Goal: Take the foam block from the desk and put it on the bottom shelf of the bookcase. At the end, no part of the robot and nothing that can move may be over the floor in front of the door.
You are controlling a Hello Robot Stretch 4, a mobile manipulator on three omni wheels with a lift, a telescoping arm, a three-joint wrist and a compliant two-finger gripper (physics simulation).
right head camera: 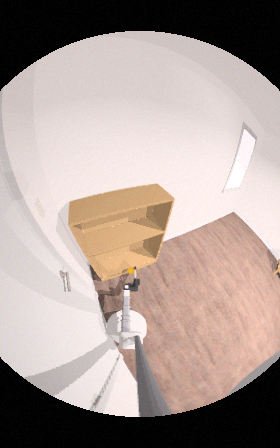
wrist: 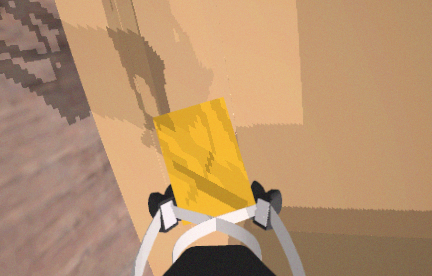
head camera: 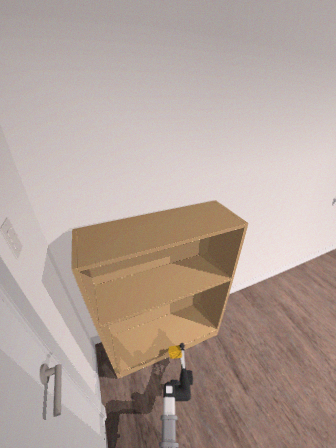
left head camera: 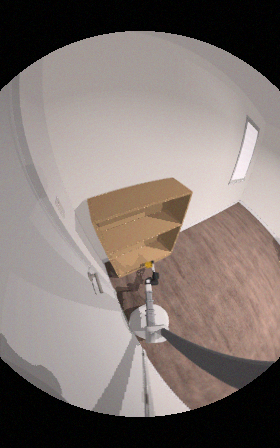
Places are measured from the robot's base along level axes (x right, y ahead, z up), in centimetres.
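Pixels of known places: gripper, fingertip midpoint: (right head camera: pixel 134 268) (wrist: pixel 215 197) (head camera: pixel 181 348) (left head camera: pixel 151 262).
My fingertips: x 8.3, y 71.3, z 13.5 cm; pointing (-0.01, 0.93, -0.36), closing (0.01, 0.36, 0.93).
Ahead of a thing's pixels: the offset from my fingertips to its top centre. "pt": to the spot under its first point.
The yellow foam block @[dx -3.9, dy -2.4, dz +4.8 cm] (head camera: pixel 175 351) (left head camera: pixel 148 264) (right head camera: pixel 131 270) (wrist: pixel 205 160) is between the two fingertips of my gripper (wrist: pixel 215 197), which is shut on it. The block points away from the wrist. The light wooden bookcase @[pt dx -16.9, dy +5.4, dz +89.7 cm] (head camera: pixel 150 237) (left head camera: pixel 140 196) (right head camera: pixel 120 203) stands against the wall. The block shows at the front edge of its bottom shelf (head camera: pixel 137 334) (wrist: pixel 265 75), toward the right part in the head view. In the wrist view the shelf's front edge passes behind the block. The height of the block above the shelf is hard to tell.
The white door (head camera: pixel 30 355) with its handle (head camera: pixel 57 390) (left head camera: pixel 95 281) (right head camera: pixel 65 280) is at the left, close to the bookcase. My round base (left head camera: pixel 161 320) (right head camera: pixel 137 327) is close to the door side. A wooden piece (right head camera: pixel 277 269) is cut off at the right.
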